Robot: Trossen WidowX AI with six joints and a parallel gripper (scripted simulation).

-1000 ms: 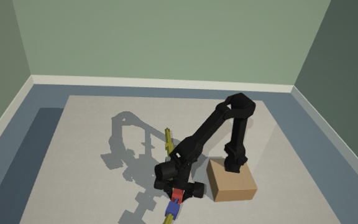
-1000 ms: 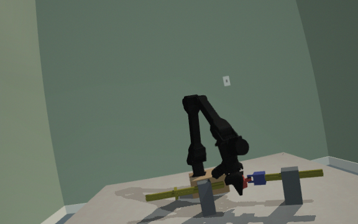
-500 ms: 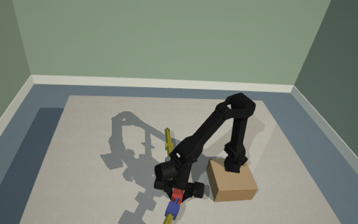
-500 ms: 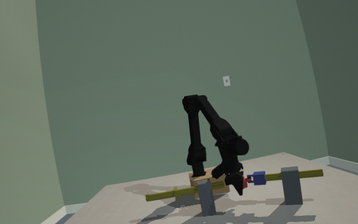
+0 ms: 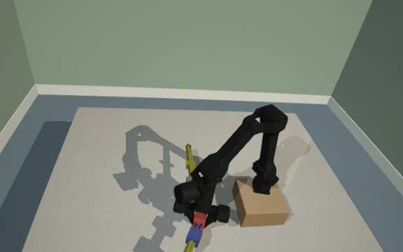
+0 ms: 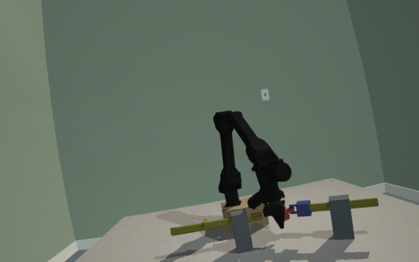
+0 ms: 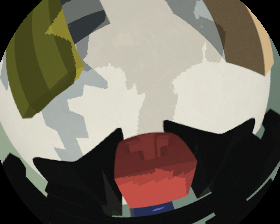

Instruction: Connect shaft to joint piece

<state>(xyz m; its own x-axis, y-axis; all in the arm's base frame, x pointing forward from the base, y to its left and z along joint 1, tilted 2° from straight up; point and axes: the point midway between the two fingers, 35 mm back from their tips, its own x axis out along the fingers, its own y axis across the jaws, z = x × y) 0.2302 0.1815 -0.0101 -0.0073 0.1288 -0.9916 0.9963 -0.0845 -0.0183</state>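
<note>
Right now my gripper tip is 1 cm to the right of the red square joint piece and 4 cm below it.
</note>
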